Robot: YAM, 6 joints.
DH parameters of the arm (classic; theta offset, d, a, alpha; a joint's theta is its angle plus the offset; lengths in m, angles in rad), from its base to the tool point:
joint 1: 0 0.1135 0.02 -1.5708
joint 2: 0 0 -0.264 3.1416
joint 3: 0.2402 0 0.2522 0
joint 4: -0.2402 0 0.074 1.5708
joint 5: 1.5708 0 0 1.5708
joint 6: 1.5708 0.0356 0 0
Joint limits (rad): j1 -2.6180..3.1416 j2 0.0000..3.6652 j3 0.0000..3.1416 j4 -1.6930..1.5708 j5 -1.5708..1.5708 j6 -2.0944..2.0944
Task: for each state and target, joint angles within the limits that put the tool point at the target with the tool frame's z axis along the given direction. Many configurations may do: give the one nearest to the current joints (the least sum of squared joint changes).
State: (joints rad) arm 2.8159 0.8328 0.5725 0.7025 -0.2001 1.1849
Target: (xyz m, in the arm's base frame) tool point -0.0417 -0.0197 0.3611 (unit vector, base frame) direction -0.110 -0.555 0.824
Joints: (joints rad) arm 3.1398 0.4179 0.3279 1.5292 -0.5889 1.1849
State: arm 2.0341 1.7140 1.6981 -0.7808 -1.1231 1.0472
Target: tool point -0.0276 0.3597 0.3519 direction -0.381 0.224 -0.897
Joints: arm 1.6107 1.8672 1.9892 -1.4323 -0.3809 1.0472
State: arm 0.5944 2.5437 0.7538 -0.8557 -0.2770 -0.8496
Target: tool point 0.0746 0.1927 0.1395 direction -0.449 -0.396 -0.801
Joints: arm 1.1579 1.7266 0.8737 -1.3136 -0.2552 -0.8496
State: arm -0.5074 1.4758 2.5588 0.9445 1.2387 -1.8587
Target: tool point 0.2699 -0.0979 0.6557 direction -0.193 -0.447 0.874
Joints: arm -0.2880 2.0907 2.8213 0.9065 0.5043 -1.8587
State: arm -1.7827 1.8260 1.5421 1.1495 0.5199 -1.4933
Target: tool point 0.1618 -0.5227 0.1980 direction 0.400 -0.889 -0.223
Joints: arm -1.2789 2.3322 1.7608 0.3447 -0.1276 -1.4933
